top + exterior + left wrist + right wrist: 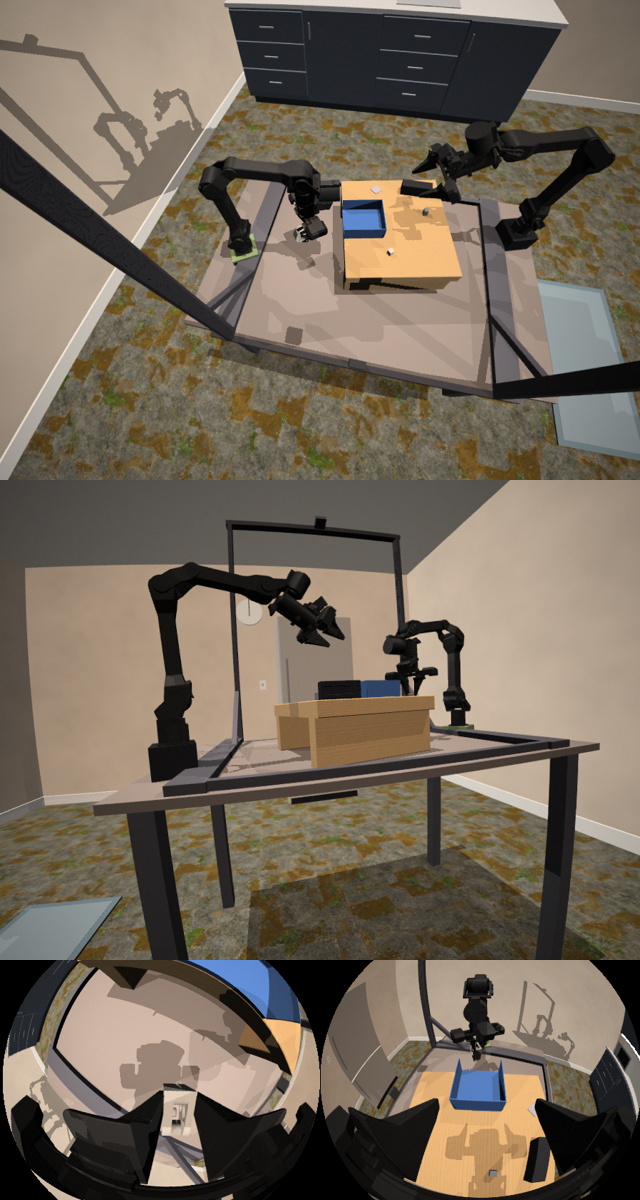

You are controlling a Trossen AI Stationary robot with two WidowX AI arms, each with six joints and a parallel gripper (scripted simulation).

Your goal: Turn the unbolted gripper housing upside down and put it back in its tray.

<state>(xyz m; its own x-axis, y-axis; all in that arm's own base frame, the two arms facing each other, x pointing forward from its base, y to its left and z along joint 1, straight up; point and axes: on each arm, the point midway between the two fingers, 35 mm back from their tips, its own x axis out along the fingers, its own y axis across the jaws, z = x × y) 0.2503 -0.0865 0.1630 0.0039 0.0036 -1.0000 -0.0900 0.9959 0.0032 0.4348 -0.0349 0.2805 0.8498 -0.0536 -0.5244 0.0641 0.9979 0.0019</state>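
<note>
Now: the white gripper housing 20 mm to the left of my left hand and 50 mm below it. From my left hand the other things lie so: wooden block (300 mm to the right, 100 mm below); blue tray (210 mm to the right, 20 mm below); flat grey plate (160 mm ahead, 250 mm to the right, 30 mm below).
</note>
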